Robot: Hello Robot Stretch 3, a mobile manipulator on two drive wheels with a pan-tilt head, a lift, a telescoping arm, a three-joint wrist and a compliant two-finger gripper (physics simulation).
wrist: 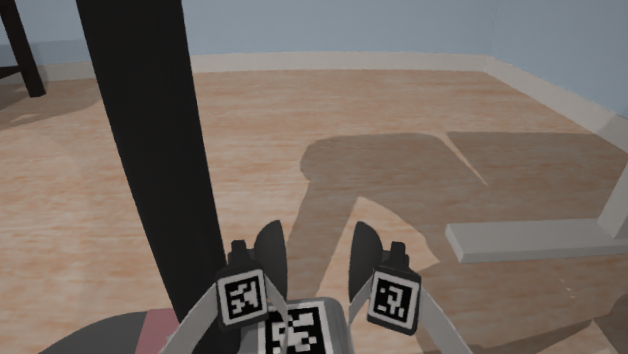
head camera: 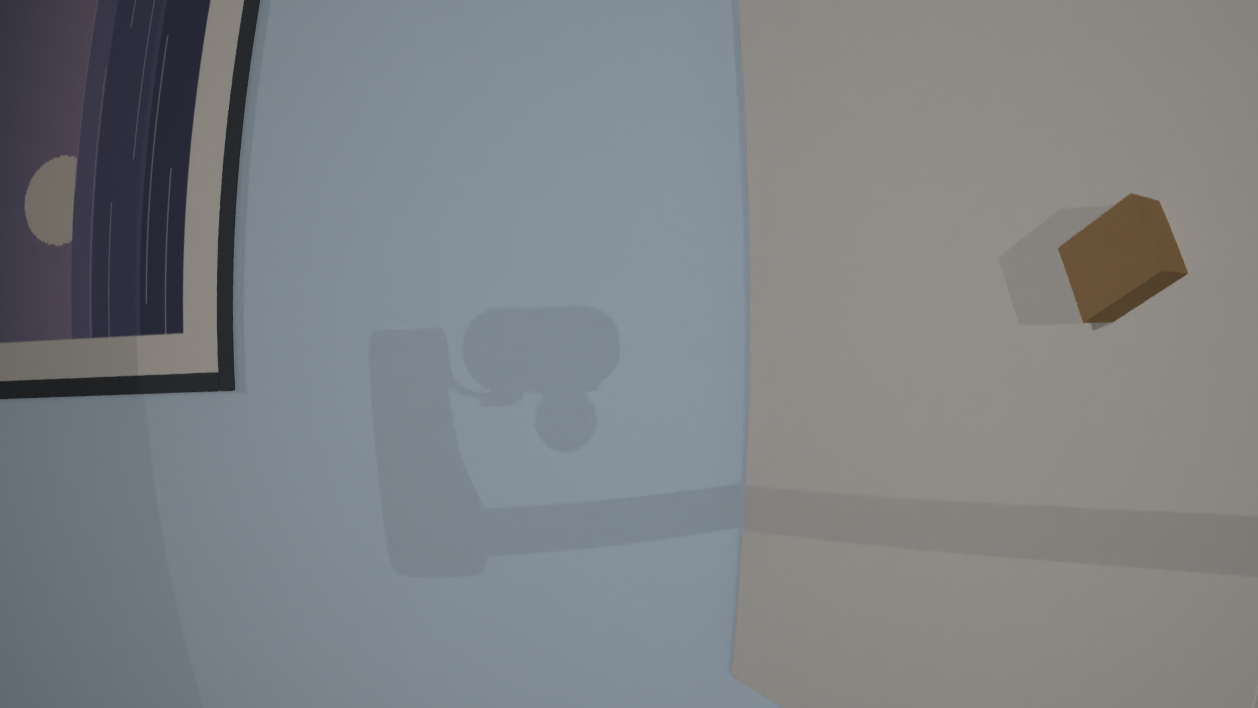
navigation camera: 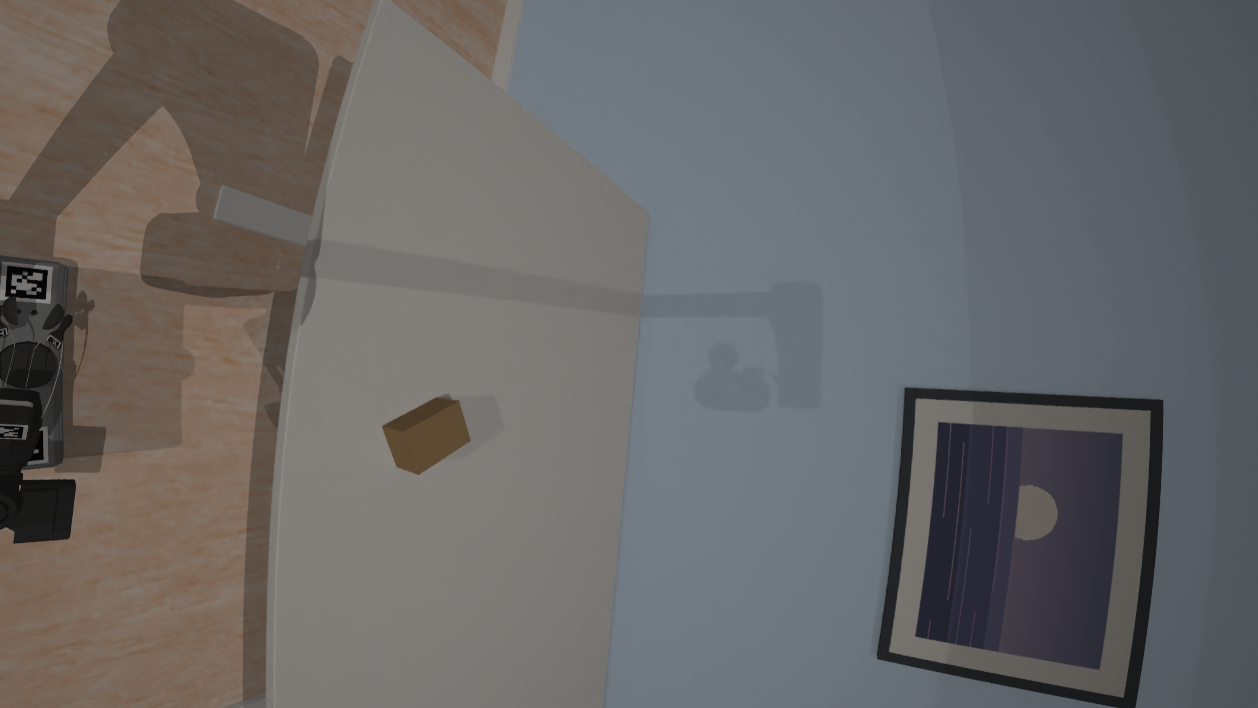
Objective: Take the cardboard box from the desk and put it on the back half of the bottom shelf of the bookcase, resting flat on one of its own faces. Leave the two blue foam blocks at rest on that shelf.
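Where they show: gripper, fingertip midpoint: (wrist: 318,248) (navigation camera: 36,301); robot's base, origin of the base link: (navigation camera: 27,360).
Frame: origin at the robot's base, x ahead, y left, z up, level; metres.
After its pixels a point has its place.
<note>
The brown cardboard box (head camera: 1113,259) @[z 0.771, x 0.385, y -0.058 m] (navigation camera: 428,437) @[z 0.771, x 0.374, y -0.058 m] stands on the pale desk (head camera: 880,396) @[z 0.720, x 0.744, y 0.043 m] (navigation camera: 457,563) @[z 0.721, x 0.458, y -0.271 m], turned at an angle to its edges. In the navigation camera it is nearer the desk's front edge than the wall. My gripper (wrist: 318,248) @[z 0.288, x 0.014, y 0.097 m] is open and empty in the wrist view, low over the floor, with its two dark fingertips apart. It is away from the box, which does not show in the wrist view. The bookcase and the blue foam blocks do not show in these views.
A framed picture (head camera: 200,176) @[z 1.367, x 0.981, y -0.217 m] (navigation camera: 897,528) @[z 1.324, x 0.977, y -0.262 m] hangs on the blue wall behind the desk. A pale desk foot (navigation camera: 259,215) (wrist: 525,240) lies on the floor. The robot's black mast (wrist: 155,150) @[z 0.343, x -0.065, y 0.116 m] is at left in the wrist view, with a dark furniture leg (wrist: 25,55) @[z 0.190, x -1.082, y 1.508 m] beyond.
</note>
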